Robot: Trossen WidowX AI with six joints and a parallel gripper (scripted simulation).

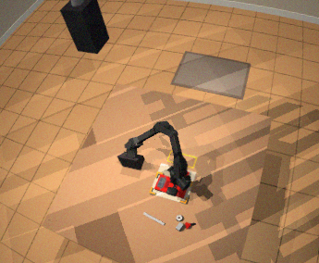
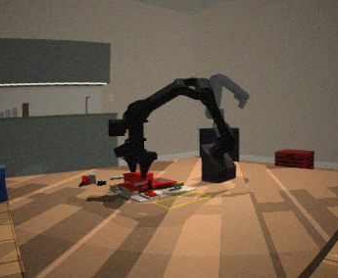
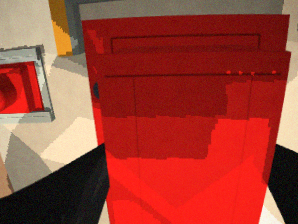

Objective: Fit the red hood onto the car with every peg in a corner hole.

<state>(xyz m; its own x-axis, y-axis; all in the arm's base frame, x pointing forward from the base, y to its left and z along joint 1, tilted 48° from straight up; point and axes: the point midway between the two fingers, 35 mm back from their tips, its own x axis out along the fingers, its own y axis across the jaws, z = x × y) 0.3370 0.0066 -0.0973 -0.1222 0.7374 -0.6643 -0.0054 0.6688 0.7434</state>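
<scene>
Right now my gripper tip is 30 mm above the grey engine block. The rest, counted from my gripper tip: grey bar (240 mm to the right, 70 mm behind, 50 mm below); red hood (10 mm above).
</scene>
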